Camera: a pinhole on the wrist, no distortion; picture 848 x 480 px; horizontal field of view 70.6 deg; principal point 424.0 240.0 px. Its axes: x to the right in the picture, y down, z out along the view. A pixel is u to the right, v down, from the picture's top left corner.
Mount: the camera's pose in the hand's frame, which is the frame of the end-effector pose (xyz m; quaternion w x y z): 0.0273 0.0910 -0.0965 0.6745 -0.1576 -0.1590 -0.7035
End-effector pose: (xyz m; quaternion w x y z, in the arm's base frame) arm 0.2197 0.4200 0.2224 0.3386 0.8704 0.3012 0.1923
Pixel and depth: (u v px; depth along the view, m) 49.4 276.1 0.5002
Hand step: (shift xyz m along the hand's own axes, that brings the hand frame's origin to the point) 0.0737 0.5893 0.2174
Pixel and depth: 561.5 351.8 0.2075
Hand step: 0.0656 0.1372 0.1114
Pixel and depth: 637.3 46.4 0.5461
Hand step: -0.1530 0.1614 0.4778
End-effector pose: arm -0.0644 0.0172 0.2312 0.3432 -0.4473 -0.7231 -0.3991
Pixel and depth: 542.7 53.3 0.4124
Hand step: -0.1015 0.2025 0.3088
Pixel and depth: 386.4 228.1 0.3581
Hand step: 0.0237 0.2677 0.2158
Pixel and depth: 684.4 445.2 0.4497
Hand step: 0.1766 0.1053 0.3951
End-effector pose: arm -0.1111 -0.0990 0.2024 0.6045 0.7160 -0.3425 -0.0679
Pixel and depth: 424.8 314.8 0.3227
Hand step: 0.0699 0.2298 0.1945
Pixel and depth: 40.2 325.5 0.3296
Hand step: 0.0852 0.4228 0.1084
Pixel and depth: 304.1 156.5 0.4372
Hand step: -0.0269 0.3629 0.2580
